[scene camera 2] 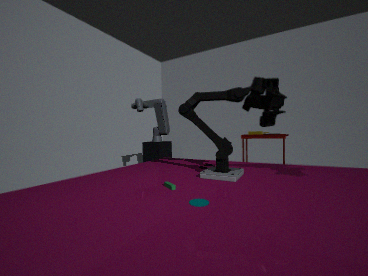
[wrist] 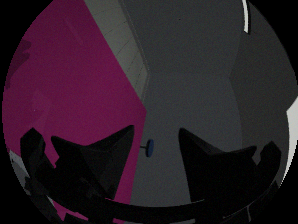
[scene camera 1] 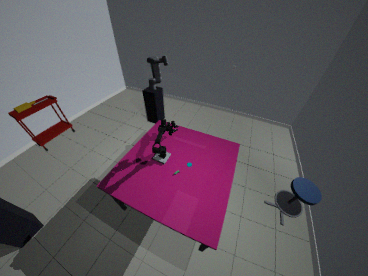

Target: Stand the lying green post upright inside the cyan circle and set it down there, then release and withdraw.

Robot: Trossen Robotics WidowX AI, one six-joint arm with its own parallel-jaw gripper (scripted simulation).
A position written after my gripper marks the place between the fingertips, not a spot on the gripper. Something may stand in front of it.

In view: my gripper point(scene camera 2: 285, 104).
My gripper shows as well in the wrist view point(wrist: 156, 130).
